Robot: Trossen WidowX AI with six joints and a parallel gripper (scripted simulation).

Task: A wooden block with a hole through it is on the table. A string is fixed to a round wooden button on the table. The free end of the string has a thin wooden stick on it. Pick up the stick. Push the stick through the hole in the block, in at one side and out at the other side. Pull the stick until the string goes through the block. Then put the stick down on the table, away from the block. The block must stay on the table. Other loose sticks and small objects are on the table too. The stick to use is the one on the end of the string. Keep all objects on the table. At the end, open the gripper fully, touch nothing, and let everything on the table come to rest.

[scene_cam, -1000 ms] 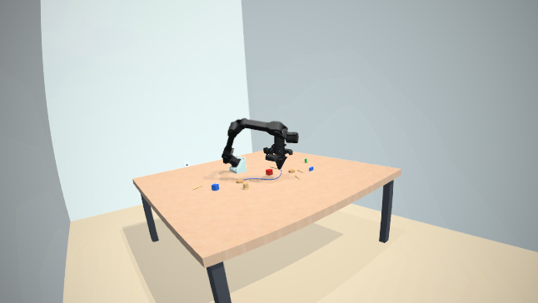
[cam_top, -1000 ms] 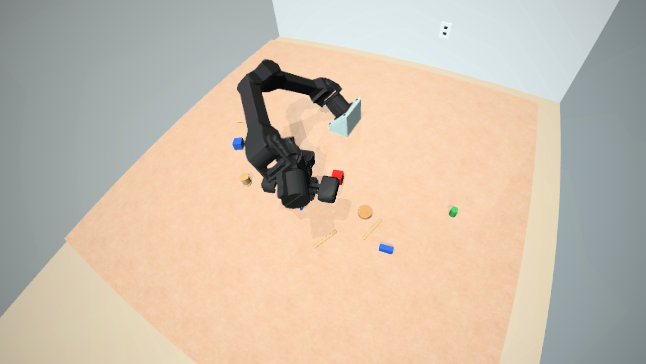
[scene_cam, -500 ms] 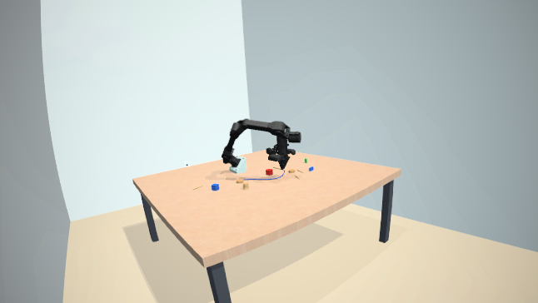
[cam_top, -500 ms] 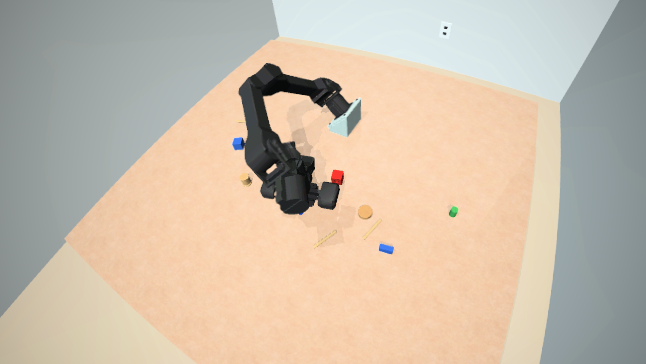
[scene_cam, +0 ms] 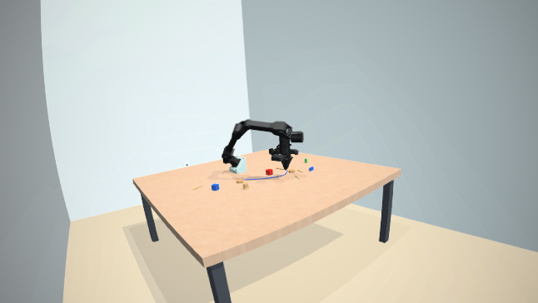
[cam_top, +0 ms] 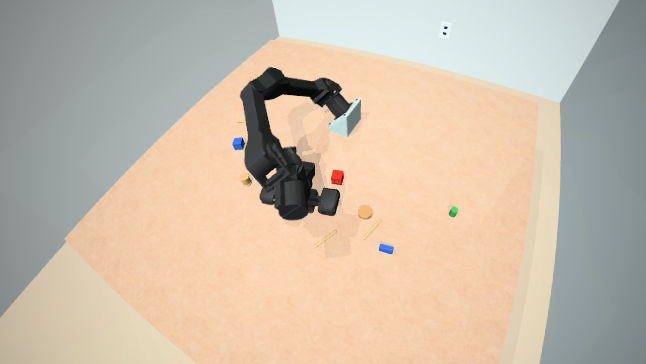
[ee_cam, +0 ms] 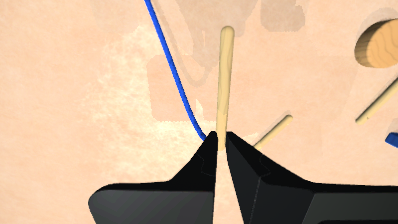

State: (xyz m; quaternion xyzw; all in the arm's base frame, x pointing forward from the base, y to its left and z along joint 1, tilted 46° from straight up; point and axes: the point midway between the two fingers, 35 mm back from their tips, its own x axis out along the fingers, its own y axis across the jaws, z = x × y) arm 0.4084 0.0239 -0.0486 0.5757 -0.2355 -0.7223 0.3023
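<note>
My gripper tip is now 17 cm past the red block, 4 cm above it and 2 cm to the right of it. Also, from my gripper tip: wooden spool: 24 cm to the right, 6 cm behind, 4 cm below; then blue cube: 36 cm to the right, 18 cm behind, 4 cm below; then thin wooden stick: 1 cm behind.
</note>
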